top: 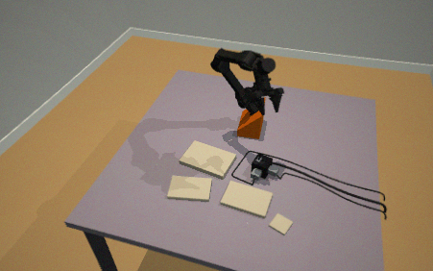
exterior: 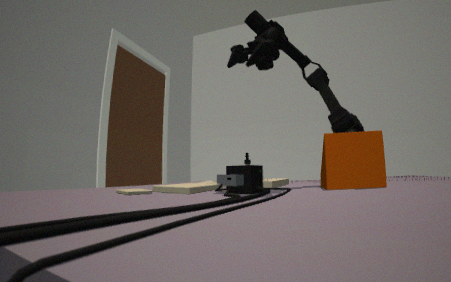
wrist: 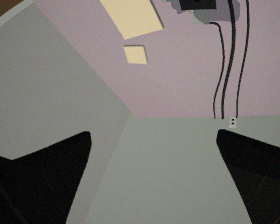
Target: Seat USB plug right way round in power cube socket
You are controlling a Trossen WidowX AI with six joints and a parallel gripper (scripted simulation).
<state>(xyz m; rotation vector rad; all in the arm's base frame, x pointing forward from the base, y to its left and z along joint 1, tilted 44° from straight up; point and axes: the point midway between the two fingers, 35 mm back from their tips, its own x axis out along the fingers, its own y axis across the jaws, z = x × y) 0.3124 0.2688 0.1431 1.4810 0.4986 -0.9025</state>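
Now: gripper tip 280 mm above the USB plug, 30 mm to the left of it and 20 mm past it. From my gripper tip the other things lie so: cream tile 370 mm below, 270 mm ahead, 120 mm to the left.
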